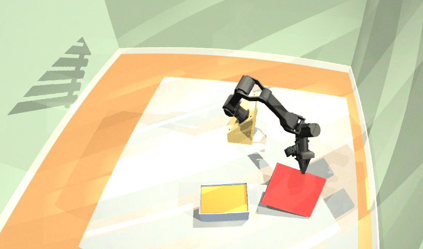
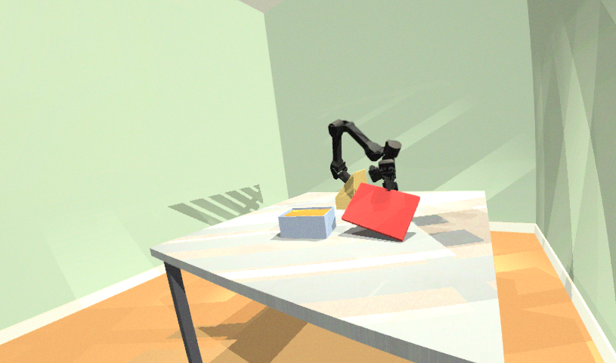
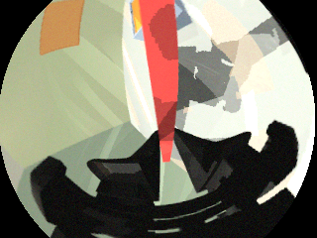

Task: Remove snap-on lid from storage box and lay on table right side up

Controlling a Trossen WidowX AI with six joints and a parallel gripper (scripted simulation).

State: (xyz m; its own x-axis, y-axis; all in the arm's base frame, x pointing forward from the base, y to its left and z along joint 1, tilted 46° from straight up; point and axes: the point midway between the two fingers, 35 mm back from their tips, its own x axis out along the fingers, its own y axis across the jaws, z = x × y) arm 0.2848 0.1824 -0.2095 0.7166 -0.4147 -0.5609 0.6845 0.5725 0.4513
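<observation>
My gripper tip is 60 mm short of the red lid, 50 mm above it and 30 mm to the left of it. Round my gripper tip: storage box 340 mm to the right, 110 mm ahead, 100 mm below.
</observation>
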